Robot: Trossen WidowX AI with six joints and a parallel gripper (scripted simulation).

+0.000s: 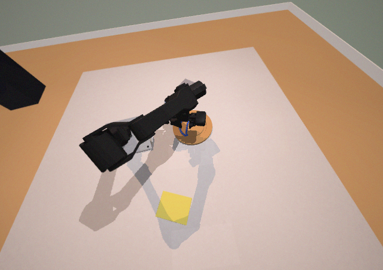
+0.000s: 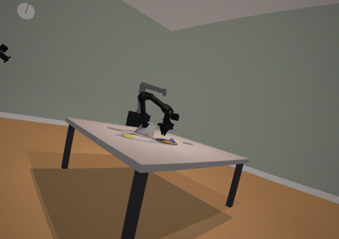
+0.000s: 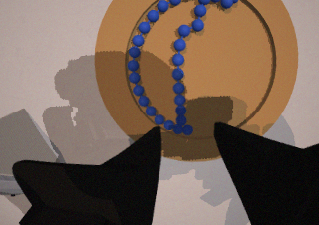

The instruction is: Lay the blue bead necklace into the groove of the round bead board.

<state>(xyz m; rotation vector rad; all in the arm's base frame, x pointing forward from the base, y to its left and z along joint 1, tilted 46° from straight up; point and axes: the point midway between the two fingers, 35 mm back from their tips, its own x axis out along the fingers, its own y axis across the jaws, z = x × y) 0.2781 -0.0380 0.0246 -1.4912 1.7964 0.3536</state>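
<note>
Right now my gripper tip is 40 mm short of the round bead board, 30 mm to the right of it and 40 mm above it. Also, from my gripper tip: yellow square patch: 120 mm behind, 300 mm to the right, 50 mm below; then flat grey tile: 80 mm ahead, 330 mm to the left, 50 mm below; then light blue cube: 50 mm behind, 220 mm to the left, 40 mm below.
</note>
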